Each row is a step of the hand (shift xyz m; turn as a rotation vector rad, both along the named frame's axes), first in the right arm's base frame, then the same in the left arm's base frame.
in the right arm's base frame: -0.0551 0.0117 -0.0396 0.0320 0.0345 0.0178
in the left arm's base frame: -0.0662 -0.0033 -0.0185 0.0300 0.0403 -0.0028
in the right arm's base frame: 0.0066 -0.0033 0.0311 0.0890 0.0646 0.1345
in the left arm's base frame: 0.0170 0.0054 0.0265 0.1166 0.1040 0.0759
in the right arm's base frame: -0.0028 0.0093 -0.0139 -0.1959 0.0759 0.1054
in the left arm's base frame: -0.0087 0.0051 -0.0136 -0.1596 0.0852 0.1500
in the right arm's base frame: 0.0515 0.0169 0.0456 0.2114 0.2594 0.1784
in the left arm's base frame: 0.0602 0.0321 0.0191 0.2128 0.3125 0.0296
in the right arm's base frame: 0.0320 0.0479 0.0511 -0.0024 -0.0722 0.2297
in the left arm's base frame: 0.0388 0.0619 0.0245 0.0856 -0.0100 0.2248
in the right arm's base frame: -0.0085 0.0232 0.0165 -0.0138 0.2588 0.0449
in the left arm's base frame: -0.0063 0.0260 0.0130 -0.0405 0.2597 -0.0101
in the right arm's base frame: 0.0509 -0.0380 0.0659 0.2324 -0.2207 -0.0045
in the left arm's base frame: 0.0754 -0.0155 0.0496 0.2508 -0.1955 -0.0404
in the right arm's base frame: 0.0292 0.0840 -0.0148 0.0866 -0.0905 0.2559
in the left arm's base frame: 0.0084 0.0793 -0.0421 0.1800 -0.0139 0.2204
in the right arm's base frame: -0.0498 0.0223 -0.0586 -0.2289 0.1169 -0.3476
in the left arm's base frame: -0.0693 0.0024 -0.0400 -0.3469 0.0044 -0.2579
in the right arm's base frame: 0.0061 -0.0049 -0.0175 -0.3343 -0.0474 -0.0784
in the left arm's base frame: 0.0007 -0.0088 -0.0170 -0.3288 -0.0920 0.0598
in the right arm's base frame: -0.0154 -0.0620 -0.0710 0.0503 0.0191 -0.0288
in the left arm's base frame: -0.0276 -0.0793 -0.0455 0.0341 0.0148 -0.0484
